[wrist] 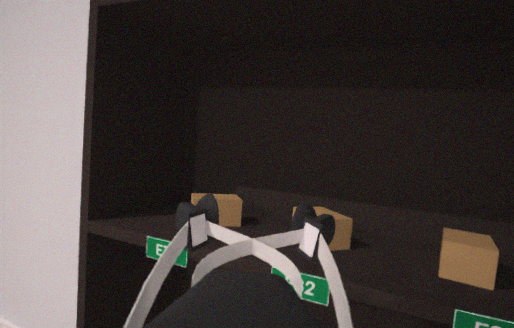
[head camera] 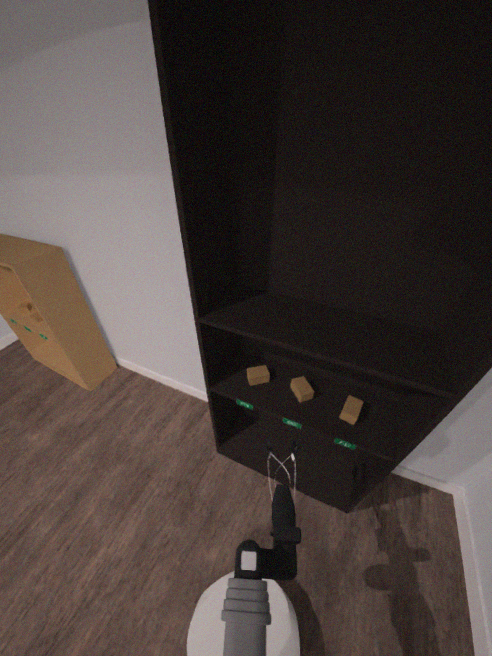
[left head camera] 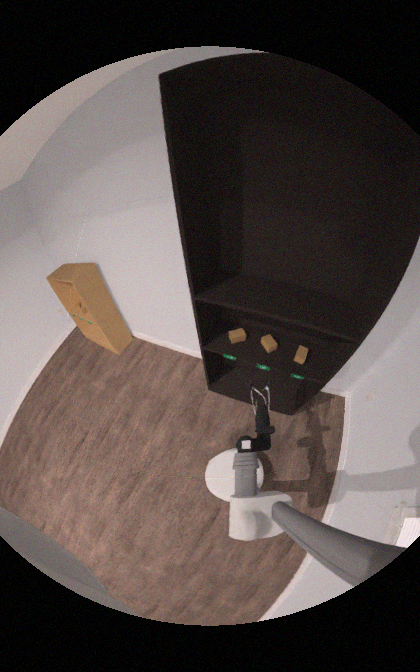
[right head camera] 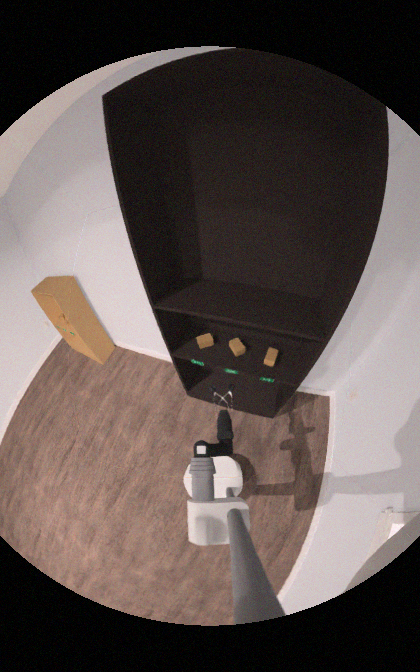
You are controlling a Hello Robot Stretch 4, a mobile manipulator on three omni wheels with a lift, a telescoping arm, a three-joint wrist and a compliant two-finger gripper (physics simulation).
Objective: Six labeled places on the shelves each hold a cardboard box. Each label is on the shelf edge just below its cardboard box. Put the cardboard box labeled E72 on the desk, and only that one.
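Observation:
The leftmost cardboard box (head camera: 257, 375) (left head camera: 237, 335) (right head camera: 205, 341) (wrist: 230, 210) sits on the dark unit's lower shelf, behind a green label (head camera: 244, 404) (left head camera: 229, 357) (right head camera: 197, 362) (wrist: 153, 247). In the wrist view that label starts with E; a finger strap covers its end. My gripper (head camera: 282, 450) (left head camera: 260, 385) (right head camera: 222, 388) (wrist: 255, 215) is open and empty, in front of the shelf. In the wrist view its left fingertip overlaps the leftmost box and its right fingertip overlaps the middle box. I cannot make out a desk in these views.
The middle box (head camera: 301, 389) (wrist: 342, 232) and right box (head camera: 351, 410) (wrist: 467, 262) share the dark unit (head camera: 186, 254) (wrist: 86, 200). A wooden shelf unit (head camera: 79, 312) (left head camera: 102, 305) (right head camera: 82, 315) stands at the left. A wall runs along the right.

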